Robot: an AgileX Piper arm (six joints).
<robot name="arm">
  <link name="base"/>
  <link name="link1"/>
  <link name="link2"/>
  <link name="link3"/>
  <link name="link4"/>
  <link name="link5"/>
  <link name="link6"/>
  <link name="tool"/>
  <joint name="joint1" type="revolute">
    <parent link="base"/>
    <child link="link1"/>
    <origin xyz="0 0 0.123" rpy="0 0 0"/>
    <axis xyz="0 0 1"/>
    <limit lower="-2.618" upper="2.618"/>
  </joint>
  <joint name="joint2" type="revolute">
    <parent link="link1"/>
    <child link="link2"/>
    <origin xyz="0 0 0" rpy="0 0 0"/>
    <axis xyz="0 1 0"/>
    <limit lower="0" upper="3.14"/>
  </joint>
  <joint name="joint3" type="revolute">
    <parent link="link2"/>
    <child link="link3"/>
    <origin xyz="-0.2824 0 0.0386" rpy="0 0 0"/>
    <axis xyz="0 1 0"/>
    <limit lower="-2.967" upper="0"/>
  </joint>
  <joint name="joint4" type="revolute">
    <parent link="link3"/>
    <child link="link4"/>
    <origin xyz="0.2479 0 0.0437" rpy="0 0 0"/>
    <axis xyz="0.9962 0 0.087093"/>
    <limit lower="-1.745" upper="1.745"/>
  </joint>
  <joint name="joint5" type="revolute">
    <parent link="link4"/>
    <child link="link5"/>
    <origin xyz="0 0 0" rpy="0 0 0"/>
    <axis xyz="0 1 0"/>
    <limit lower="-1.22" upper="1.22"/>
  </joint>
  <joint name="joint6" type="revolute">
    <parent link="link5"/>
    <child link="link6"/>
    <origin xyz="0.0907 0 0.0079" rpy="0 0 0"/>
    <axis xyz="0.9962 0 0.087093"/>
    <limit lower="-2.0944" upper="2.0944"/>
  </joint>
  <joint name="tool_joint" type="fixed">
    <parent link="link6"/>
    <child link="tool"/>
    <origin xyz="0 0 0" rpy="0 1.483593 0"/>
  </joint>
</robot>
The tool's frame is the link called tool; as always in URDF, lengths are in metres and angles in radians.
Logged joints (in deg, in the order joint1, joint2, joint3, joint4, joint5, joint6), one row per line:
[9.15 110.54 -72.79 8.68 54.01 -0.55]
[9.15 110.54 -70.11 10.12 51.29 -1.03]
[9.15 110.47 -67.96 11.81 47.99 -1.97]
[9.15 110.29 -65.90 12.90 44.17 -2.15]
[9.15 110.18 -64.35 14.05 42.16 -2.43]
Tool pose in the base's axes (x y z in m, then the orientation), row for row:
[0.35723 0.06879 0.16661 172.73 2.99 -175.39]
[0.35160 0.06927 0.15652 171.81 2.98 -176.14]
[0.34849 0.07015 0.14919 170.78 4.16 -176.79]
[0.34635 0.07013 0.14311 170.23 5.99 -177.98]
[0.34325 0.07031 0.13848 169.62 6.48 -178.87]
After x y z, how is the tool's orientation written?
As angles about the fixed x, y, z axes (roll, pitch, yaw), in degrees.
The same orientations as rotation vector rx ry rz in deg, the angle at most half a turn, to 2 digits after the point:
[-7.41 176.79 11.42]
[-6.28 176.73 12.81]
[-5.43 175.45 14.33]
[-3.84 173.52 14.99]
[-2.59 172.91 15.80]

